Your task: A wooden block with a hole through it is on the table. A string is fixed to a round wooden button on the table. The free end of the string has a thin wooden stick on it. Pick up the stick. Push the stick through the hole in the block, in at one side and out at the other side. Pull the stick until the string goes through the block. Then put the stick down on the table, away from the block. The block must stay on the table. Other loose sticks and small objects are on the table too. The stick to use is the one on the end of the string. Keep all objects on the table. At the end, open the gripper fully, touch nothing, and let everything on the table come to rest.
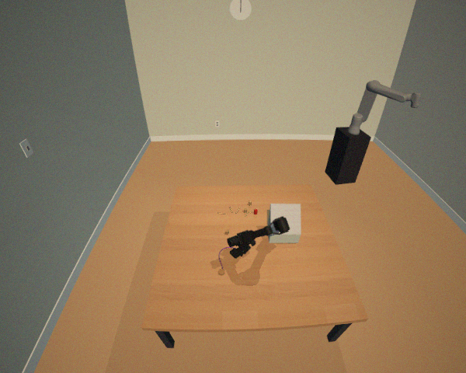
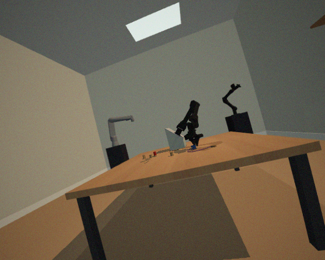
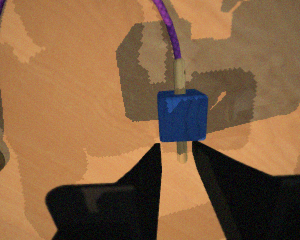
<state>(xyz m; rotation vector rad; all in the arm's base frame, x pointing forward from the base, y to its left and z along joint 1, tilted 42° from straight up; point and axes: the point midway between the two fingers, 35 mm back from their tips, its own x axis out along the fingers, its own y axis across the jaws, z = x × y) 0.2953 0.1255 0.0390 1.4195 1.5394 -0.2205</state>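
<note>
Right now my gripper tip is 3 cm to the left of the blue block and 1 cm short of it. From my gripper tip the other things lie so: wooden cylinder 22 cm to the right, 7 cm ahead; then thin wooden stick 4 cm to the right, 2 cm ahead; then round wooden button 16 cm ahead, 11 cm to the left, 1 cm below.
</note>
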